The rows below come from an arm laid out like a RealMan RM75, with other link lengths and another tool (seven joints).
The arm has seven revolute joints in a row. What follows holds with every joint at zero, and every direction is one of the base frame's.
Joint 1 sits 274.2 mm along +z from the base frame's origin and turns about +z.
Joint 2 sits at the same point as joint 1 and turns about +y.
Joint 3 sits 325.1 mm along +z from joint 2 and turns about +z.
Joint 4 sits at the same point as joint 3 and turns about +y.
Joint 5 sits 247.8 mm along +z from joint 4 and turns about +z.
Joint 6 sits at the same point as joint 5 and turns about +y.
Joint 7 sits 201.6 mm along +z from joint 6 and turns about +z.
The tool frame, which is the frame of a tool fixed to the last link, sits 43 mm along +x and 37 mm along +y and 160 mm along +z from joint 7; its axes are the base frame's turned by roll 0, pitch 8.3 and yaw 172.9 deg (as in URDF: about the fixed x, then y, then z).
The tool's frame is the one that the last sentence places.
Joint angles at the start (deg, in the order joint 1, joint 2, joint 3, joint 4, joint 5, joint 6, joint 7):
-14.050, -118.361, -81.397, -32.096, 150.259, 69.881, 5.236
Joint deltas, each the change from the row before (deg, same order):
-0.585, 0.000, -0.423, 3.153, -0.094, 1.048, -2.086
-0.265, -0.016, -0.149, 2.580, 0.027, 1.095, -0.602
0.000, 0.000, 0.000, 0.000, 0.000, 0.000, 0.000
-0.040, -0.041, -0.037, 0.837, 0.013, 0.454, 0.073
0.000, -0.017, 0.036, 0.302, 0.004, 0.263, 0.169
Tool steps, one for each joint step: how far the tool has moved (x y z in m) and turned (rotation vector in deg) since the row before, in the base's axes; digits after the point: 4 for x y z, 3 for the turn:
-0.0153, -0.0018, -0.0016, -0.545, -1.124, 0.941
-0.0120, -0.0033, -0.0033, -0.308, 0.228, 1.062
0.0000, 0.0000, 0.0000, 0.000, 0.000, 0.000
-0.0037, -0.0016, -0.0013, -0.013, 0.309, 0.405
-0.0008, -0.0009, -0.0006, 0.043, 0.268, 0.116

